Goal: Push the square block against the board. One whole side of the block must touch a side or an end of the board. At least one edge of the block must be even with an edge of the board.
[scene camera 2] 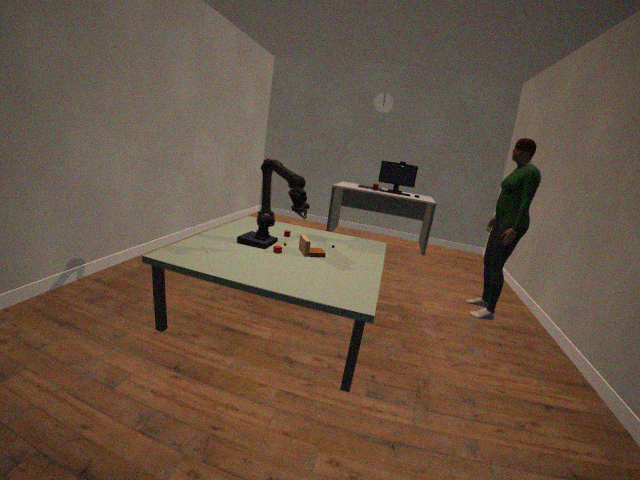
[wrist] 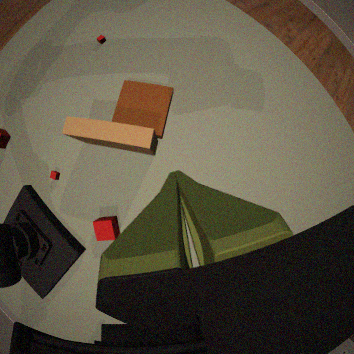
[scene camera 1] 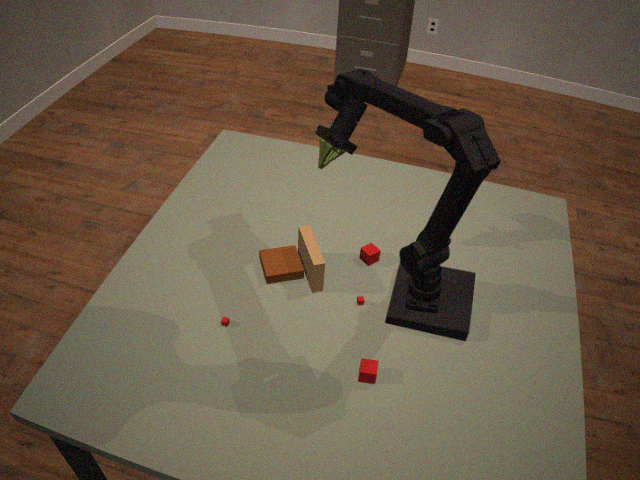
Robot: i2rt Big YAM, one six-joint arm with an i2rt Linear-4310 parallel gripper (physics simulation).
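Where they show: gripper, between the fingertips: [scene camera 2: 305, 218] [wrist: 176, 179] [scene camera 1: 319, 168]; arm's base, origin of its link: [scene camera 2: 262, 237] [wrist: 30, 237] [scene camera 1: 423, 294].
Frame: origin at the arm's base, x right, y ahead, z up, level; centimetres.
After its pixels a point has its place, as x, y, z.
The square block [scene camera 1: 280, 263] @[2.6, 39.5, -0.6] [scene camera 2: 316, 252] @[8.1, 40.7, -0.5] [wrist: 144, 106] @[4.5, 39.8, -0.5] is orange-brown and lies flat. The board [scene camera 1: 313, 260] @[-1.5, 29.7, 6.8] [scene camera 2: 304, 245] @[9.8, 32.6, 3.2] [wrist: 110, 134] @[5.8, 31.6, 6.8] is light wood and stands upright on its long edge. One side of the block faces the board's broad side and appears to be against it; the contact line is partly hidden in the wrist view. The block's far edge looks about even with the board's far end in scene camera 1, but exact evenness cannot be told. My gripper [scene camera 1: 321, 166] @[17.1, 32.5, 22.5] [scene camera 2: 304, 215] @[17.1, 32.5, 22.5] [wrist: 176, 179] @[17.1, 32.5, 22.5] is shut and empty, high above the table, apart from both.
Red cubes [scene camera 1: 370, 254] @[11.3, 15.8, 0.4] [scene camera 1: 368, 370] @[-27.6, 11.0, 0.4] stand on the robot's side of the board. Small red cubes [scene camera 1: 360, 300] @[-4.3, 16.1, -2.0] [scene camera 1: 224, 321] @[-19.7, 48.3, -2.0] lie nearer scene camera 1. The arm's dark base [scene camera 1: 454, 310] @[-4.2, -8.5, 0.3] [wrist: 55, 245] @[6.7, 4.4, 0.0] stands on the table [scene camera 1: 155, 434] @[-53.4, 53.7, -3.6] [scene camera 2: 320, 289] @[54.8, 52.2, -3.6].
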